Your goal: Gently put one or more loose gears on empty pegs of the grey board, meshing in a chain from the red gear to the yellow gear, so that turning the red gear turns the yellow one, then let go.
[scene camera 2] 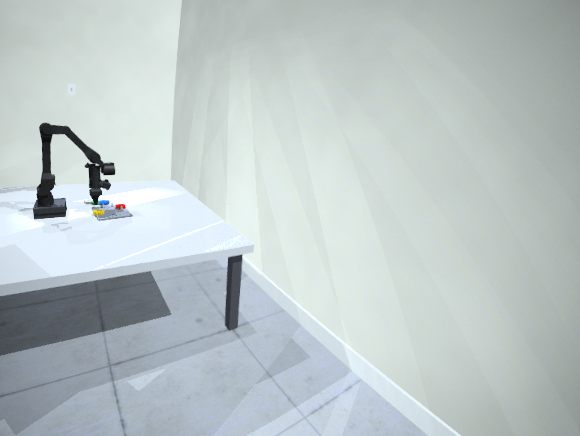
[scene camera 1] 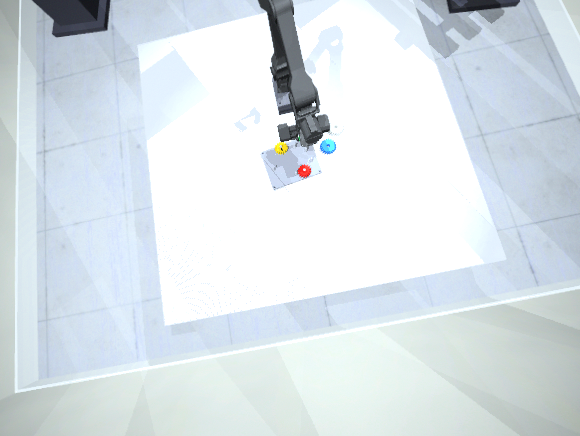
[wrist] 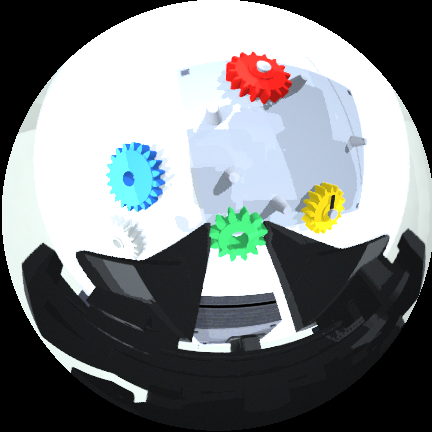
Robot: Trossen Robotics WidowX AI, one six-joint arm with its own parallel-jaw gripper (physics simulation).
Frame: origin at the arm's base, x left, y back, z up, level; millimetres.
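Seen in the pictures: gripper, fingertip midpoint: (scene camera 2: 96, 204) (wrist: 236, 227); arm's base at its link origin: (scene camera 2: 45, 204) (scene camera 1: 284, 85) (wrist: 243, 338).
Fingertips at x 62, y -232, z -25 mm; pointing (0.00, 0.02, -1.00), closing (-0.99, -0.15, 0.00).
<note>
Offsets run from my fingertips to a thing's top centre. Level surfaces: height alone.
My gripper (scene camera 1: 301, 143) (scene camera 2: 95, 202) (wrist: 236, 227) is shut on the green gear @(dx -1, dy +3, dz +13 mm) (wrist: 241, 220), gripping it by its sides with its hole facing up. The gear seems slightly raised, by the near edge of the grey board @(dx -59, dy -77, dz -1 mm) (scene camera 1: 281, 176) (scene camera 2: 114, 216) (wrist: 312, 150). The red gear @(dx -4, dy -127, dz -6 mm) (scene camera 1: 304, 171) (scene camera 2: 120, 206) (wrist: 257, 77) sits on a peg at the board's far side. The yellow gear @(dx -94, dy -21, dz -6 mm) (scene camera 1: 281, 148) (scene camera 2: 98, 212) (wrist: 322, 206) sits on a peg at a near corner. Bare pegs @(dx +27, dy -82, dz -2 mm) (wrist: 213, 116) @(dx +7, dy -36, dz -2 mm) (wrist: 234, 177) @(dx -38, dy -17, dz -2 mm) (wrist: 277, 205) @(dx -128, dy -109, dz -2 mm) (wrist: 356, 143) stand on the board.
The loose blue gear @(dx +99, dy -28, dz -14 mm) (scene camera 1: 328, 146) (scene camera 2: 103, 202) (wrist: 131, 176) lies on the white table @(dz -31 mm) (scene camera 1: 350, 215) (scene camera 2: 165, 225) beside the board. A loose white gear @(dx +136, dy +51, dz -14 mm) (wrist: 131, 239) lies near it, close to the left finger in the wrist view, and is faint against the table.
</note>
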